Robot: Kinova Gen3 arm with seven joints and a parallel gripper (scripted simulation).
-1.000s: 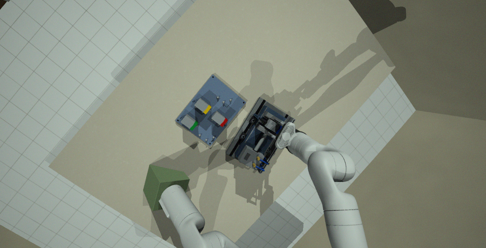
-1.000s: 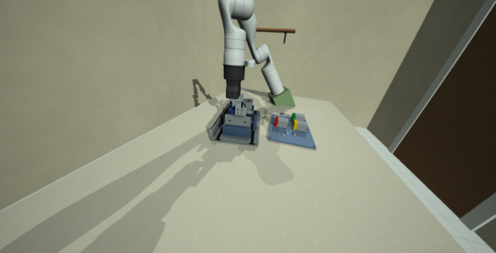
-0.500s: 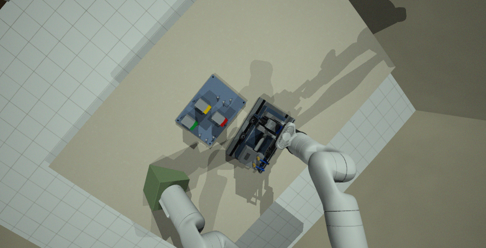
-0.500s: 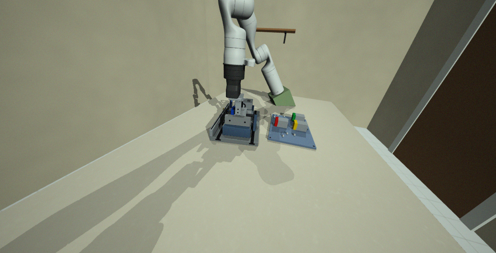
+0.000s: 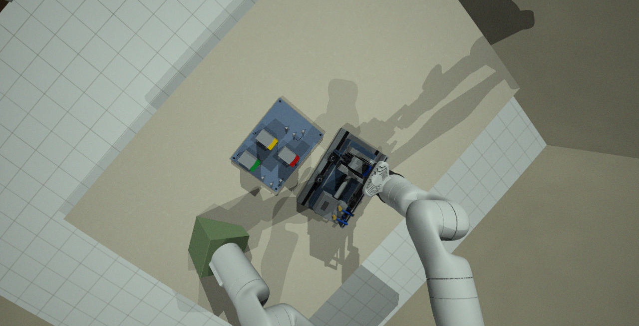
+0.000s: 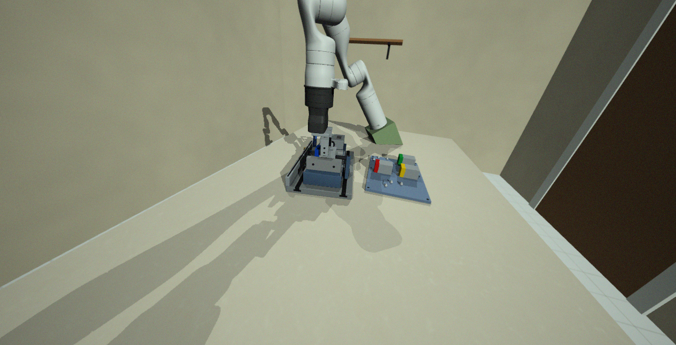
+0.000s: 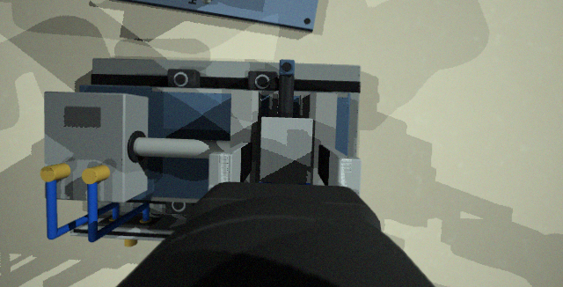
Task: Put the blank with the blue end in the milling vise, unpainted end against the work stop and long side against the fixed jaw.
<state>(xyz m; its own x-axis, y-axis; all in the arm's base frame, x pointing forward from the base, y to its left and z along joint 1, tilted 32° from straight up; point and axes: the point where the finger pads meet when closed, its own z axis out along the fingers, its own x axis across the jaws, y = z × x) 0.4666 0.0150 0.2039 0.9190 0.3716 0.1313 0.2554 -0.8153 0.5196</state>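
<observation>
My hand is 3 cm above the blue-ended blank. From my hand the other things lie so: work stop 5 cm to the left, 3 cm below, 1 cm behind; then moving jaw 5 cm below, 3 cm behind, 1 cm to the right; then fixed jaw 5 cm below, 3 cm ahead, 1 cm to the left.
</observation>
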